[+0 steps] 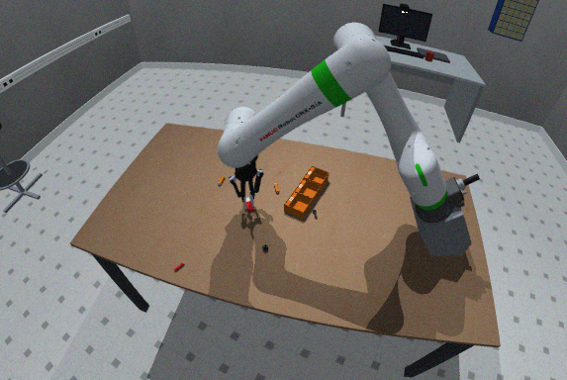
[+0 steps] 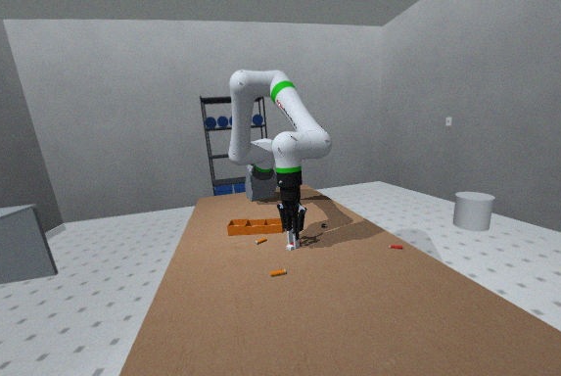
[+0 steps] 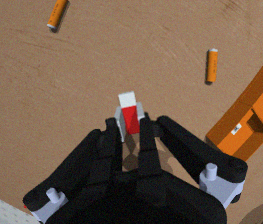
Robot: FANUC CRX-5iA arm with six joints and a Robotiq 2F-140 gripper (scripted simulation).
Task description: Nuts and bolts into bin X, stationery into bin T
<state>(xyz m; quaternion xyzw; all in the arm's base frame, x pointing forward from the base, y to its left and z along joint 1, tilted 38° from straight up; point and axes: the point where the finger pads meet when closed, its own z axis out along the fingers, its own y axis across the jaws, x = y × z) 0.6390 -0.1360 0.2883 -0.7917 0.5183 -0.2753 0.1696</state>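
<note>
Right now my hand is 240 mm past the orange bin tray, 80 mm to the left of it and 10 mm above it. Also, from my hand: red stick 220 mm ahead, 310 mm to the left, 30 mm below; white eraser 10 mm to the right, 30 mm below.
</note>
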